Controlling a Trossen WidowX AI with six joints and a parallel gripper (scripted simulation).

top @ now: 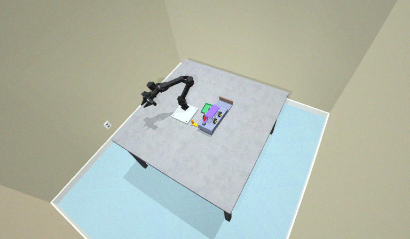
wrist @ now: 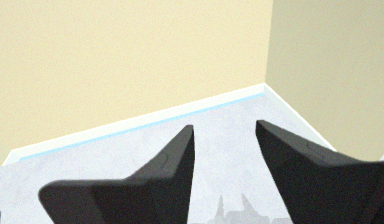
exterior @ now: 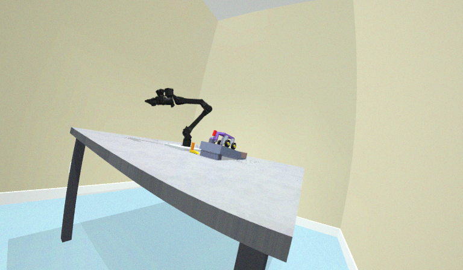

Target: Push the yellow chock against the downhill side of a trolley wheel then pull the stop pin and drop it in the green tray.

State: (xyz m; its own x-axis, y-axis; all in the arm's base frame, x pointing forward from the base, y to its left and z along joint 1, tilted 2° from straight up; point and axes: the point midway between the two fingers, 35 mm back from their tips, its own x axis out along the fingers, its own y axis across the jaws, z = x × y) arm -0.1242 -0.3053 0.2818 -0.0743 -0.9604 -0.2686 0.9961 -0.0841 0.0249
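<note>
My gripper tip is 350 mm short of the yellow chock, 260 mm above it and 250 mm to the right of it. The rest, counted from my gripper tip: stop pin 460 mm ahead, 280 mm to the left, 150 mm below; then purple trolley 470 mm ahead, 380 mm to the left, 170 mm below; then green tray 460 mm to the left, 320 mm ahead, 290 mm below.
</note>
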